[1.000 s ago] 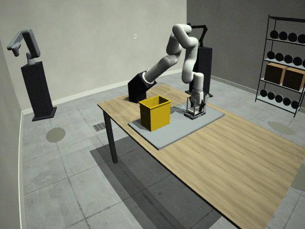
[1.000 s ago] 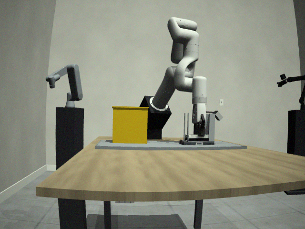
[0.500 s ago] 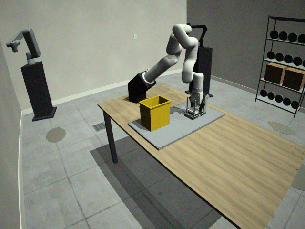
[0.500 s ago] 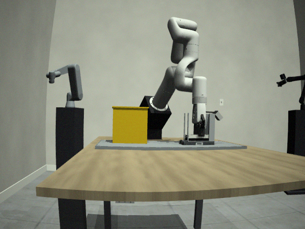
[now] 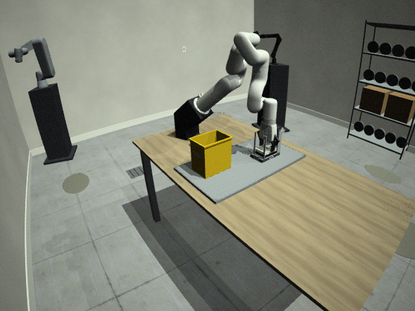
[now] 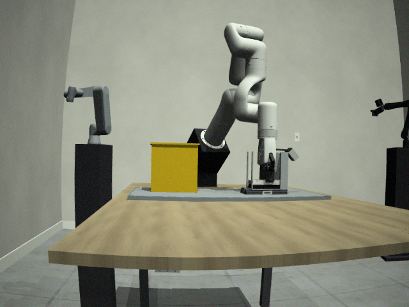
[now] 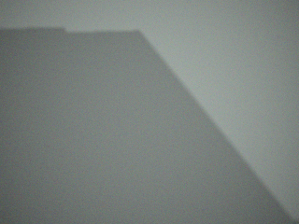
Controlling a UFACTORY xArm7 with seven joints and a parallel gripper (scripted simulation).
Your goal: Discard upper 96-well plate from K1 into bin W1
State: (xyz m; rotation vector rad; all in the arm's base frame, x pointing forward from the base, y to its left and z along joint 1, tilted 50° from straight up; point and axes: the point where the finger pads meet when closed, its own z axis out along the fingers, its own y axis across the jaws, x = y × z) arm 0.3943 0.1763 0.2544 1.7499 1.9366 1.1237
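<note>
The dark plate is 3 cm below my hand. Also, from my hand: yellow plastics bin W1: 2 cm ahead, 35 cm to the right, 4 cm above; then white 96-well plate: 1 cm below.
</note>
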